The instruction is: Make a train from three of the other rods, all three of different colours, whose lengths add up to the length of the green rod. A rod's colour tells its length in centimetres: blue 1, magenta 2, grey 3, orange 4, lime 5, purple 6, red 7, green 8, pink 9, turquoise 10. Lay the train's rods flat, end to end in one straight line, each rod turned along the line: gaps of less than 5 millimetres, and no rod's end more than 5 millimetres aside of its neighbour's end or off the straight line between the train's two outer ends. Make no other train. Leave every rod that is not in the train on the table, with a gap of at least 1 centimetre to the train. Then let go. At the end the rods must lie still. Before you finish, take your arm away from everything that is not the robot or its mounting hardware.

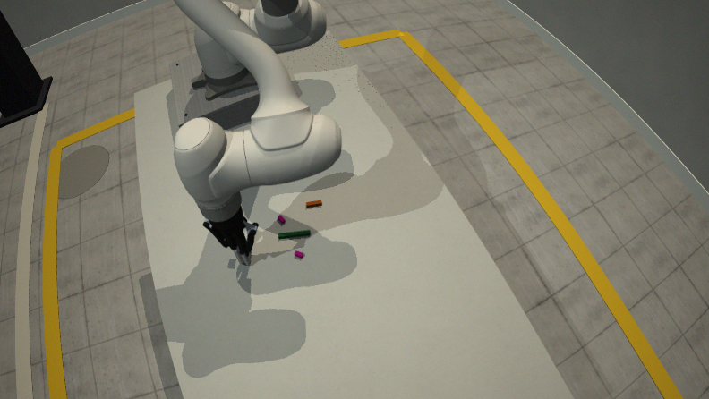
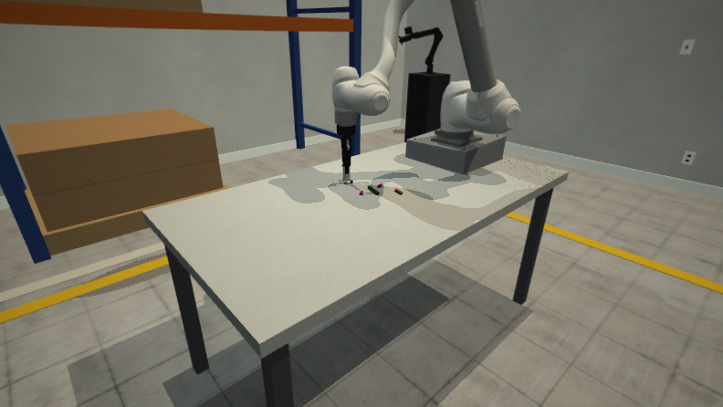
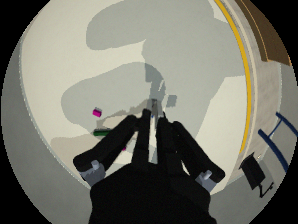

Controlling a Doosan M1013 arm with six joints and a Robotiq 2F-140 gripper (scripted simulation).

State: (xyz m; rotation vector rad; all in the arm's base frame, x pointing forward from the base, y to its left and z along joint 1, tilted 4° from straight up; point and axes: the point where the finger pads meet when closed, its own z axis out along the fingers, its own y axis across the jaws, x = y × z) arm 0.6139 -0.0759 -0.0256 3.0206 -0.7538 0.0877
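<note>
Right now my hand is 3 cm above the grey rod. The rest, counted from my hand: green rod 3 cm behind, 14 cm to the left, 4 cm below; then orange rod 11 cm behind, 21 cm to the left, 4 cm below; then small blue rod 2 cm behind, 1 cm to the left, 4 cm below.
</note>
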